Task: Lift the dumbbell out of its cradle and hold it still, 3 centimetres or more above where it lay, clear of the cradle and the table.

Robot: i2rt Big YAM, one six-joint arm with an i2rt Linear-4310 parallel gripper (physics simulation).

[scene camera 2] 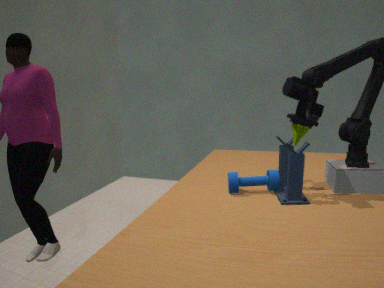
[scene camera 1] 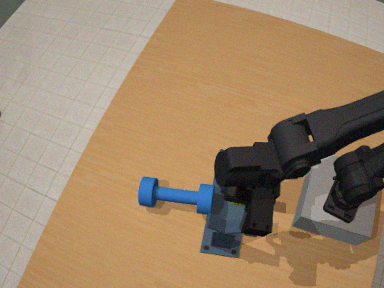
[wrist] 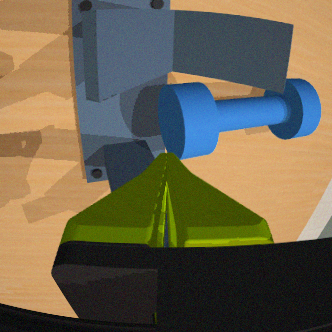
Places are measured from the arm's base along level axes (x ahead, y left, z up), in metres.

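Pixels of known places: gripper, between the fingertips: [scene camera 2: 294, 145] [scene camera 1: 233, 201] [wrist: 166, 163]; arm's base, origin of its link: [scene camera 2: 356, 164] [scene camera 1: 343, 198].
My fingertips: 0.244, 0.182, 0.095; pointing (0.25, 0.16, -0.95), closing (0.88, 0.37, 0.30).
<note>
For each thing: its top centre in the pictures, then the offset to it from my fingertips, as dx, dy, dz. Level surfaces: height alone.
- blue dumbbell, centre of its top: [wrist: 266, 128] [scene camera 1: 175, 189] [scene camera 2: 253, 170] +0.145, +0.014, -0.100
- blue-grey cradle, centre of its top: [wrist: 190, 219] [scene camera 1: 232, 189] [scene camera 2: 291, 138] +0.013, -0.016, +0.020
- wooden table, height of its surface: dz -0.187
The blue dumbbell [scene camera 1: 177, 195] [scene camera 2: 253, 181] [wrist: 250, 112] lies on its side on the table, out of the cradle, with one end close beside the cradle's base. The blue-grey cradle [scene camera 1: 205, 246] [scene camera 2: 291, 175] [wrist: 135, 55] stands upright on the table, its V-shaped arms at the top. My gripper [scene camera 2: 297, 144] [wrist: 166, 163] is shut and empty, its green fingertips together. It is above the cradle, at about the height of the V arms, well above the dumbbell. In the scene camera 1 view the arm hides the fingertips and part of the cradle.
The arm's grey base block [scene camera 1: 310, 210] [scene camera 2: 345, 179] stands to the right of the cradle. The wooden table [scene camera 1: 150, 100] [scene camera 2: 200, 240] has its edge to the left of the dumbbell. A person in a pink top [scene camera 2: 31, 107] stands on the floor beyond the table.
</note>
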